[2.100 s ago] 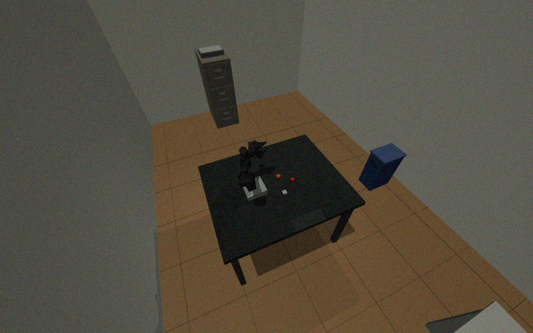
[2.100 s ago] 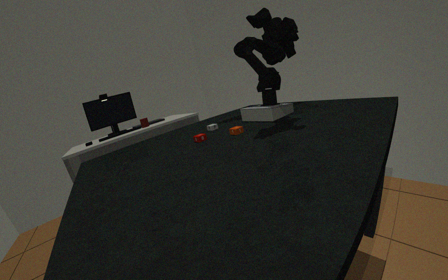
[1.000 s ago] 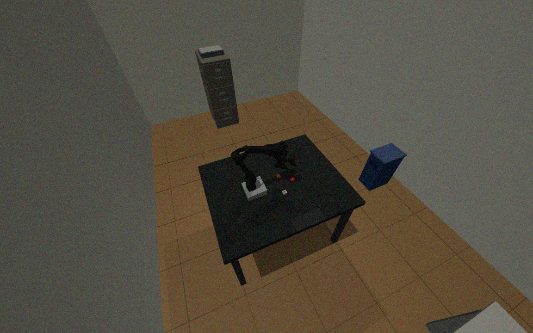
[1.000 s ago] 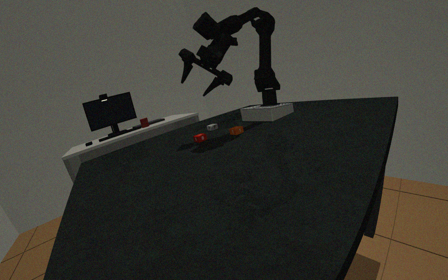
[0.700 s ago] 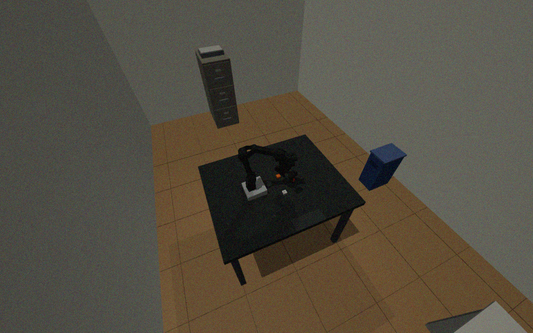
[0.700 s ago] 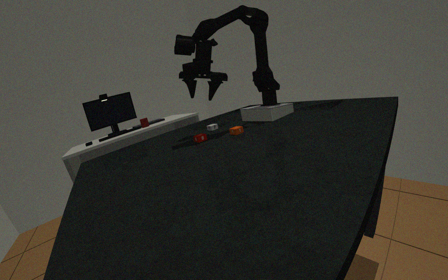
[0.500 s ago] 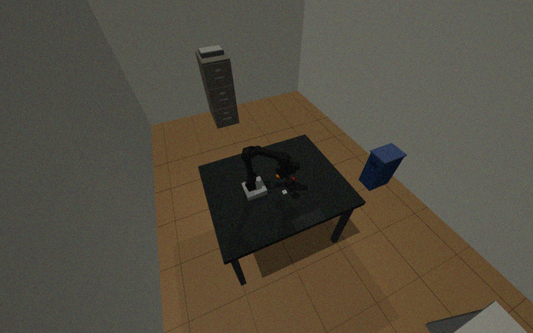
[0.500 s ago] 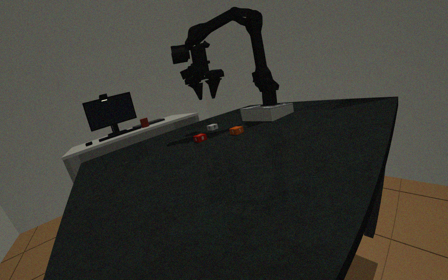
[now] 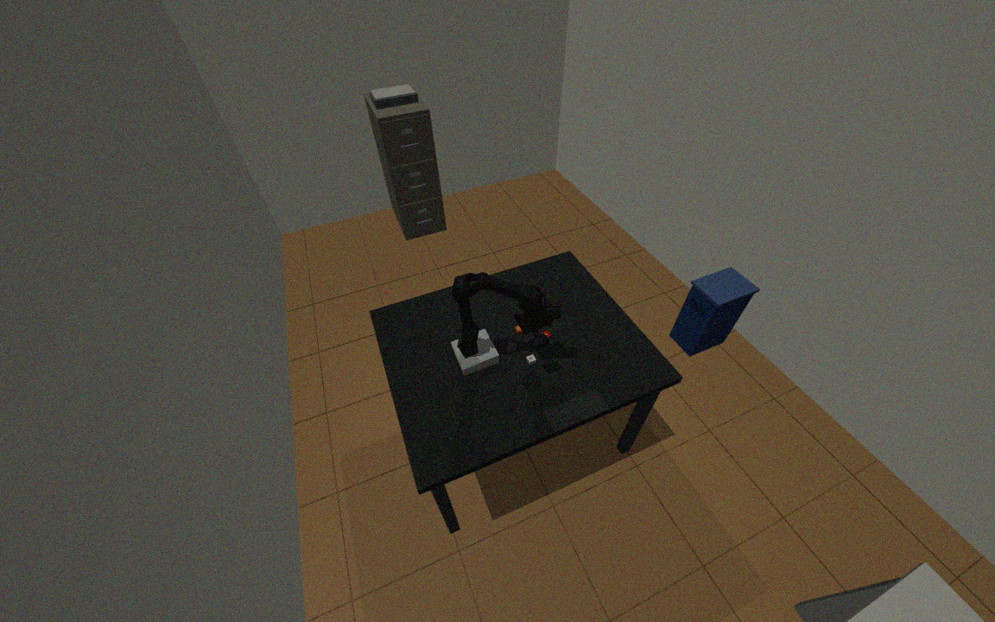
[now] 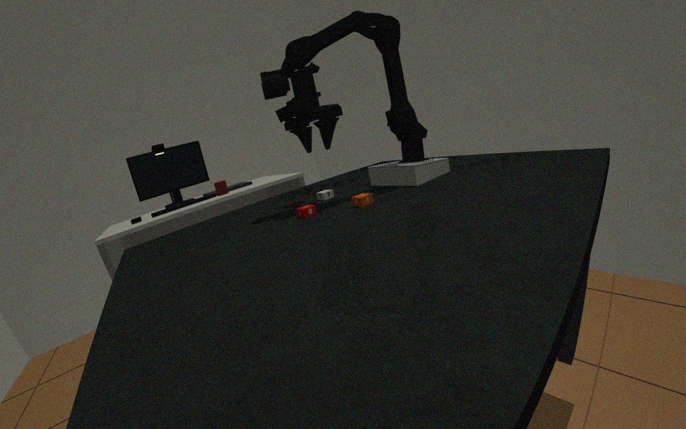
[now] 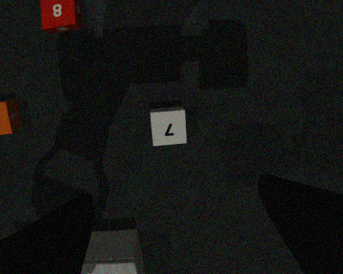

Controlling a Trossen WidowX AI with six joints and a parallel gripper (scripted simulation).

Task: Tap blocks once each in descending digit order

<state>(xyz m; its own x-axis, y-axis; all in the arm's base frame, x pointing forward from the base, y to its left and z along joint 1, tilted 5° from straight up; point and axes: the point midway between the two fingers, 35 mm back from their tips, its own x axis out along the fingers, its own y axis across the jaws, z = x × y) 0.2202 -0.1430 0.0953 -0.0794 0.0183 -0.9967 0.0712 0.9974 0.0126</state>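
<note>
The red block is 130 mm ahead of my gripper tip, 120 mm below it and 80 mm to the left of it. From my gripper tip the other things lie so: orange block (160 mm to the left, 120 mm below, 40 mm ahead); then white block (120 mm below, 10 mm ahead).
</note>
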